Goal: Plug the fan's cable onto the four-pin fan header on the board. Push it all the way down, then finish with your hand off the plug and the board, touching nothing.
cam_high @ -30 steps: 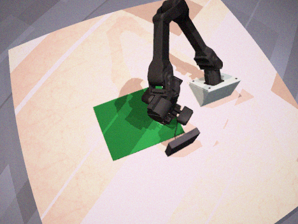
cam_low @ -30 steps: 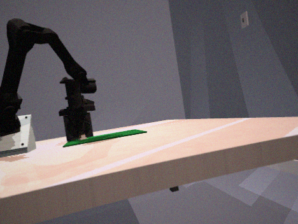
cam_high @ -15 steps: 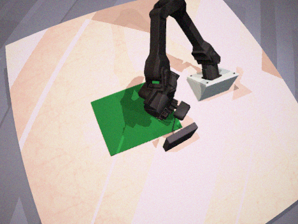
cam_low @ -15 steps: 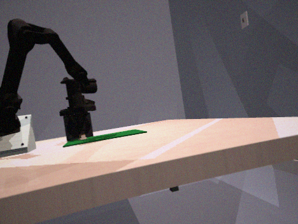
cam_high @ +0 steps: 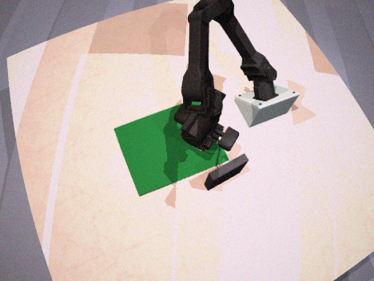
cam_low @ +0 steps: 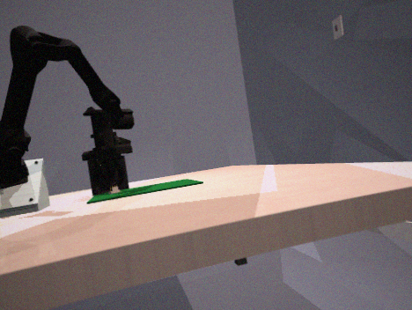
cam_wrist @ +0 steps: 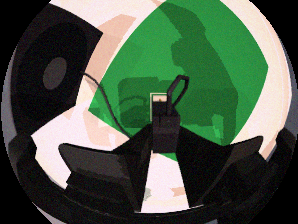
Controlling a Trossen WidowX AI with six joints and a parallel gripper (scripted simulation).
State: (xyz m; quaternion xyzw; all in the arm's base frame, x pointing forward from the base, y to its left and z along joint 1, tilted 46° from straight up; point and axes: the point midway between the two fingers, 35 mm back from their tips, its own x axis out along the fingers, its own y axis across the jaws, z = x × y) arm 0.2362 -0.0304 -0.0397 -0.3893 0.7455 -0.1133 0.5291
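My gripper tip is 90 mm short of the green board, 60 mm above it and 50 mm to the left of it. From my gripper tip the other things lie so: black fan 120 mm to the left, 20 mm above, 10 mm ahead; dark plug 10 mm ahead, 10 mm above.
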